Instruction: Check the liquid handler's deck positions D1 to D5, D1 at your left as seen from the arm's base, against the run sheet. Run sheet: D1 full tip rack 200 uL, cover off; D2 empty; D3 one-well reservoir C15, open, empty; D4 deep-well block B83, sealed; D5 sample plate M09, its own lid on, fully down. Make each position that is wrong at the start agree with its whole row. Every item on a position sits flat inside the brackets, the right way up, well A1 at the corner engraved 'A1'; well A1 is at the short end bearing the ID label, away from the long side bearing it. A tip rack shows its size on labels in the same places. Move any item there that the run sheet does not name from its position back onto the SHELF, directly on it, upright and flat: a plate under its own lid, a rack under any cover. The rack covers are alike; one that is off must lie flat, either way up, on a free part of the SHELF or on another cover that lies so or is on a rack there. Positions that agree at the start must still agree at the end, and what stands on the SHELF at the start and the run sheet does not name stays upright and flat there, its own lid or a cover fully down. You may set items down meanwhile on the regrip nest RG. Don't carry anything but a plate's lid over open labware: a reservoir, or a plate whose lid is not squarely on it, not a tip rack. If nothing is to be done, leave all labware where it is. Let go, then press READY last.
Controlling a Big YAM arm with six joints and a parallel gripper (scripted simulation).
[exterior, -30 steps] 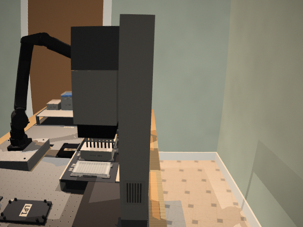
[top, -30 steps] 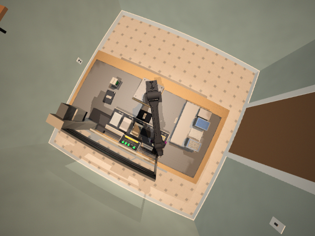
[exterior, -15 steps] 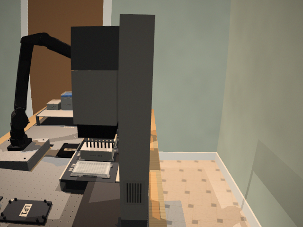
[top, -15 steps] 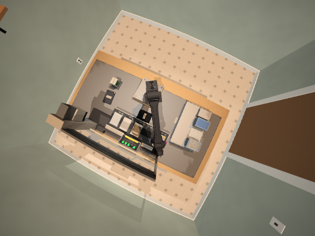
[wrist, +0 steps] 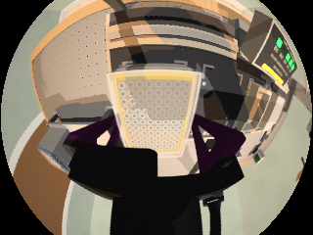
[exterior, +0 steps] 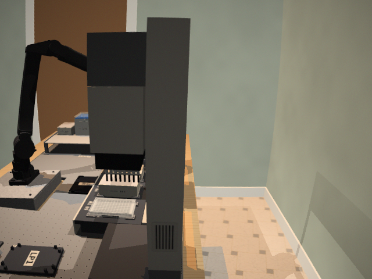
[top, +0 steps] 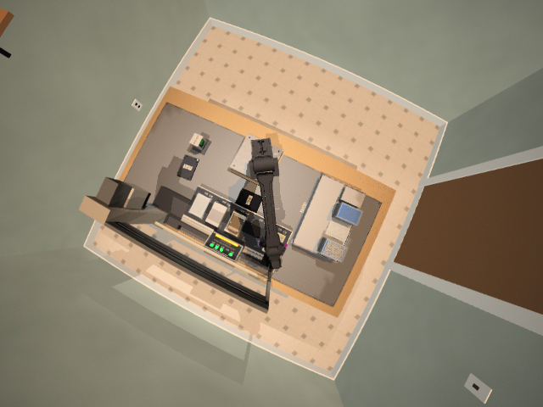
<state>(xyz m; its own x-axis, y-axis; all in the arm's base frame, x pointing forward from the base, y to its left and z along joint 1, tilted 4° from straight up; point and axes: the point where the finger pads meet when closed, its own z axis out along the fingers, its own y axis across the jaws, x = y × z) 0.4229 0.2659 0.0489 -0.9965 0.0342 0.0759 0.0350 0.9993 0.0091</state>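
Right now the yellow-framed tip rack is 1 cm behind my hand and 2 cm below it. The rest, counted from my hand: shelf 26 cm behind, 25 cm to the left, 5 cm below; cream reservoir 1 cm behind, 25 cm to the right, 5 cm below; regrip nest 17 cm behind, 24 cm to the right, 10 cm below.
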